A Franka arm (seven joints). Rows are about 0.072 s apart.
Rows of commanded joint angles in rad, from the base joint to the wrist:
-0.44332 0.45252 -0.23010 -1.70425 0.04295 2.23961 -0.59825
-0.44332 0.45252 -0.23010 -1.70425 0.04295 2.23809 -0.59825
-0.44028 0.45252 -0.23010 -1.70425 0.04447 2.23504 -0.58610
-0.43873 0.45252 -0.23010 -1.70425 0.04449 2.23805 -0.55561
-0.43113 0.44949 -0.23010 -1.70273 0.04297 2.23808 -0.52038
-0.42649 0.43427 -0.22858 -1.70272 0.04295 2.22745 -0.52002
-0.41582 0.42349 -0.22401 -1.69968 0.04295 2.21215 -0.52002
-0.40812 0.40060 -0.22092 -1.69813 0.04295 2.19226 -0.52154
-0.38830 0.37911 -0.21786 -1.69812 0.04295 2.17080 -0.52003
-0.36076 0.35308 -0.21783 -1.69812 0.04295 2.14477 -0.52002
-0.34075 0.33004 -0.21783 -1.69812 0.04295 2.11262 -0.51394
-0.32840 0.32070 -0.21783 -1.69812 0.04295 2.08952 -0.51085
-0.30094 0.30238 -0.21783 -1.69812 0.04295 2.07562 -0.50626
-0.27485 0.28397 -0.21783 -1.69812 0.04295 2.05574 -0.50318
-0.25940 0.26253 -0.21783 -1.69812 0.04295 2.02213 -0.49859
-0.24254 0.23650 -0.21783 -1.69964 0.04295 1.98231 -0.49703
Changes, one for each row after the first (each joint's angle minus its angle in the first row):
0.00000 0.00000 0.00000 0.00000 0.00000 -0.00152 0.00000
0.00304 0.00000 0.00000 0.00000 0.00152 -0.00457 0.01215
0.00459 0.00000 0.00000 0.00000 0.00154 -0.00156 0.04264
0.01219 -0.00303 0.00000 0.00152 0.00002 -0.00153 0.07787
0.01683 -0.01825 0.00152 0.00153 0.00000 -0.01216 0.07823
0.02750 -0.02903 0.00609 0.00457 0.00000 -0.02746 0.07823
0.03520 -0.05192 0.00918 0.00612 0.00000 -0.04735 0.07671
0.05502 -0.07341 0.01224 0.00613 0.00000 -0.06881 0.07822
0.08256 -0.09944 0.01227 0.00613 0.00000 -0.09484 0.07823
0.10257 -0.12248 0.01227 0.00613 0.00000 -0.12699 0.08431
0.11492 -0.13182 0.01227 0.00613 0.00000 -0.15009 0.08740
0.14238 -0.15014 0.01227 0.00613 0.00000 -0.16399 0.09199
0.16847 -0.16855 0.01227 0.00613 0.00000 -0.18387 0.09507
0.18392 -0.18999 0.01227 0.00613 0.00000 -0.21748 0.09966
0.20078 -0.21602 0.01227 0.00461 0.00000 -0.25730 0.10122

